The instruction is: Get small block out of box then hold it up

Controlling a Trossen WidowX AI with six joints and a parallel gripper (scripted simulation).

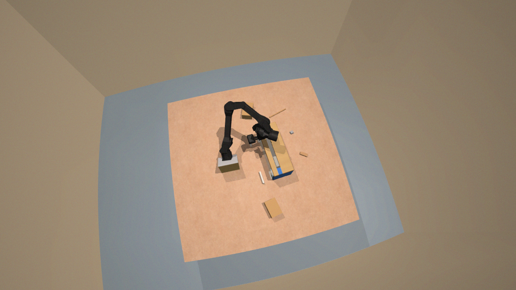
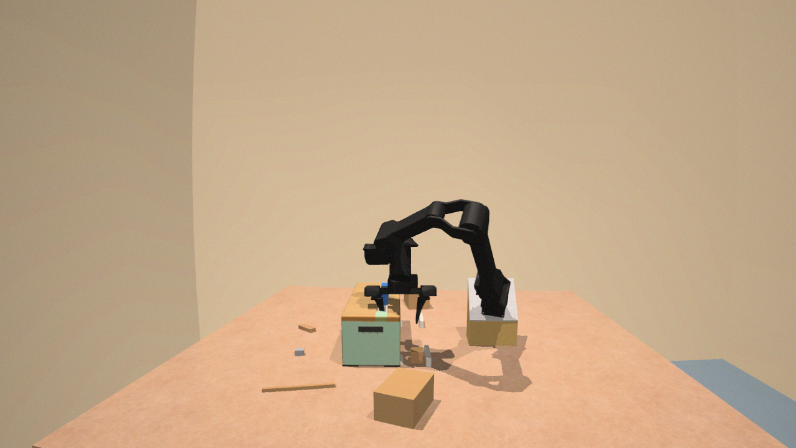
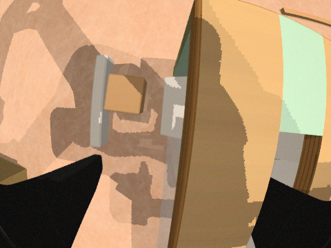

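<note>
The small brown block lies 60 mm below my gripper tip, 30 mm to the left of it and 30 mm behind it. Also, from my gripper tip: long box: 100 mm to the right, 60 mm ahead, 20 mm below; thin stick: 250 mm to the left, 180 mm ahead, 80 mm below; tan chip: 330 mm ahead, 130 mm to the right, 80 mm below.
</note>
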